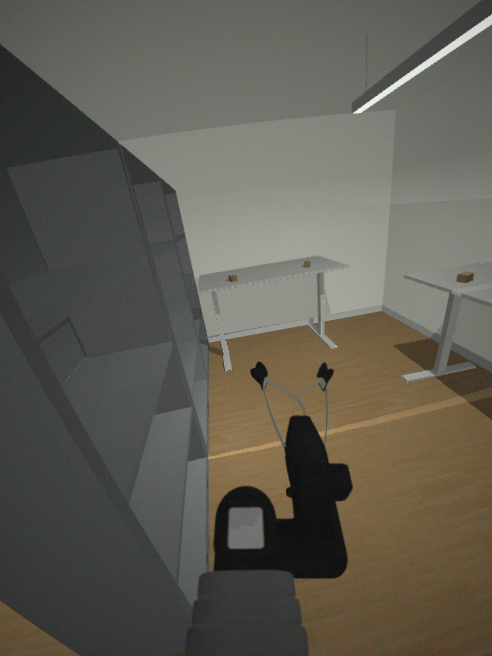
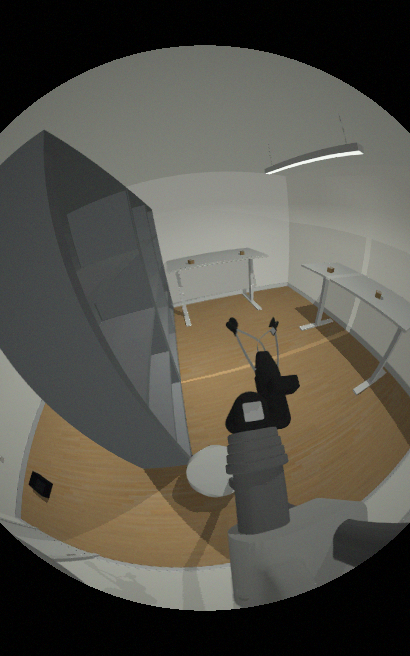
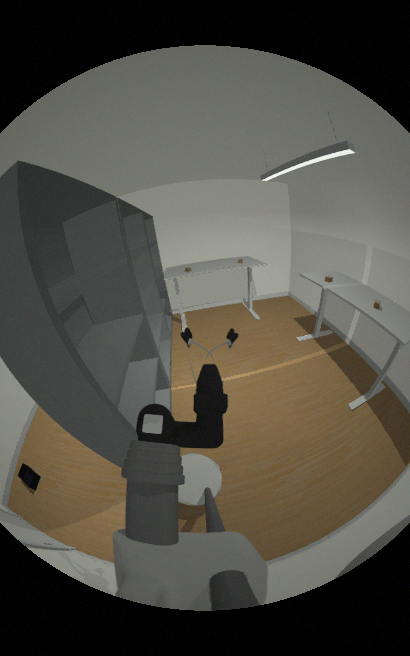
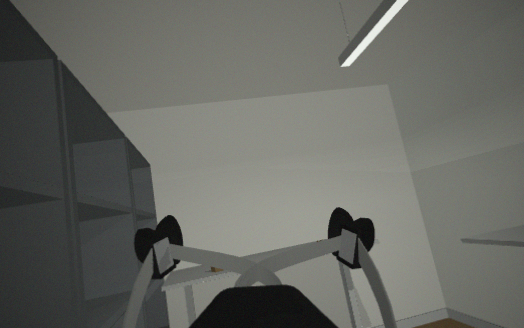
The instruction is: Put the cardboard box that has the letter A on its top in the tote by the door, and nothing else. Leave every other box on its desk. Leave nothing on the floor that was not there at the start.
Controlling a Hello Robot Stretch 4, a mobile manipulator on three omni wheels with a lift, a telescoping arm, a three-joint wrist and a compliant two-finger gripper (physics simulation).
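Places are measured from the robot's base along level axes (x back, y left, z down), in millimetres.
Where they show: gripper, fingertip midpoint: [image 1: 290, 364] [image 2: 251, 318] [image 3: 208, 329] [image 4: 255, 231]; robot's base, link origin: [image 2: 214, 469] [image 3: 193, 478].
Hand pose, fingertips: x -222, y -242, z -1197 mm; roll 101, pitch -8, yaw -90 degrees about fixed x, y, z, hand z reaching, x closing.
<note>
Each offset is from my fingertips to the centre of the thing. Level surfaces: height alone.
My gripper [image 1: 292, 375] [image 2: 253, 325] [image 3: 209, 337] [image 4: 255, 231] is open, with no thing between its fingertips. It is well short of the desks. Two small brown boxes stand on the far desk: a left box [image 1: 233, 278] [image 2: 191, 261] [image 3: 188, 269] [image 4: 216, 269] and a right box [image 1: 307, 263] [image 2: 242, 253] [image 3: 240, 261]. On the right-hand desks stand a farther box @(dx -1234, dy -1371, dz +273 mm) [image 1: 464, 277] [image 2: 330, 269] [image 3: 328, 278] and a nearer box @(dx -554, dy -1510, dz +273 mm) [image 2: 378, 295] [image 3: 377, 304]. No letter is readable. A small black object [image 2: 41, 484] [image 3: 29, 477] lies on the floor at lower left; whether it is the tote I cannot tell.
A tall grey shelf unit [image 1: 47, 476] [image 2: 25, 275] [image 3: 17, 300] rises close on the left of my arm. The far desk @(dz +298 mm) [image 1: 270, 273] stands against the back wall, and a right-hand desk [image 2: 350, 282] [image 3: 352, 292] by the right wall. My white round base part [image 2: 207, 470] [image 3: 202, 475] is beside the shelf's near end.
</note>
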